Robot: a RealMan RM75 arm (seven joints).
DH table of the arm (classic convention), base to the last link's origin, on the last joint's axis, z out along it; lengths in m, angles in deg. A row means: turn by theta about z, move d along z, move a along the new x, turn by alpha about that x. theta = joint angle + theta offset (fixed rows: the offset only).
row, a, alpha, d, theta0
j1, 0, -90, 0.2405, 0
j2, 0, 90, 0, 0
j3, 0, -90, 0.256, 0
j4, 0, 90, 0, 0
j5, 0, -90, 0.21, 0
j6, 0, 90, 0, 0
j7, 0, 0, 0.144, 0
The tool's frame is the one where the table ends.
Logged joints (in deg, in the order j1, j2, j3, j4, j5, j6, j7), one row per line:
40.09, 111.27, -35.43, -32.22, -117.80, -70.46, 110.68
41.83, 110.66, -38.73, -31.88, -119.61, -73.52, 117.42
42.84, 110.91, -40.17, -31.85, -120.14, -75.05, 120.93
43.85, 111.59, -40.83, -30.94, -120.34, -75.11, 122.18
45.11, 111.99, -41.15, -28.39, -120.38, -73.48, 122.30
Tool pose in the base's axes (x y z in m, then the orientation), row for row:
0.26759, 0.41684, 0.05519, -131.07, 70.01, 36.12
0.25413, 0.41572, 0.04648, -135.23, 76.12, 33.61
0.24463, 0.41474, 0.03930, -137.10, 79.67, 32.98
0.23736, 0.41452, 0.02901, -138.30, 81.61, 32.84
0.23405, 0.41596, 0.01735, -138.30, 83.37, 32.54
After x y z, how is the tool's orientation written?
As a rotation vector, in degrees.
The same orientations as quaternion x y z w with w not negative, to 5 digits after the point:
-0.83328, 0.44509, 0.22963, 0.23410
-0.83712, 0.47121, 0.20806, 0.18412
-0.83603, 0.48583, 0.20111, 0.15677
-0.83546, 0.49300, 0.19838, 0.13998
-0.83211, 0.50161, 0.19578, 0.13285

